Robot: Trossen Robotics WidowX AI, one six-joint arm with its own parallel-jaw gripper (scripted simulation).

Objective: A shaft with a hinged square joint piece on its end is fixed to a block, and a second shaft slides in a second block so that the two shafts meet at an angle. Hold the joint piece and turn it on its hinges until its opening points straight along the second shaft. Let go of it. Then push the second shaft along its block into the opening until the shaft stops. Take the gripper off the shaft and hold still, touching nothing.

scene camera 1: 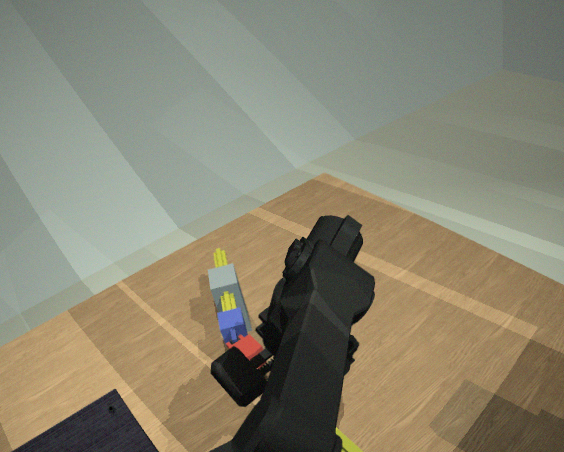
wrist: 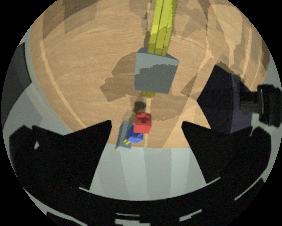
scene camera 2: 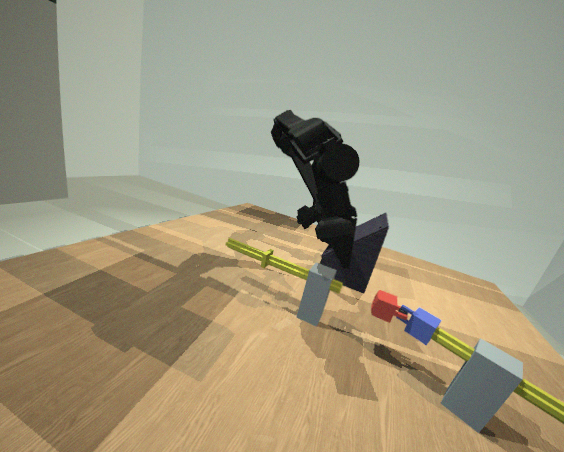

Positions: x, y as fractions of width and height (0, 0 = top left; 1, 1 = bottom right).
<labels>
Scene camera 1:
my gripper: 0.49, 0.80
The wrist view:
my gripper: 0.53, 0.55
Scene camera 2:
my gripper: 0.62, 0.58
red square joint piece: 0.68, 0.68
</labels>
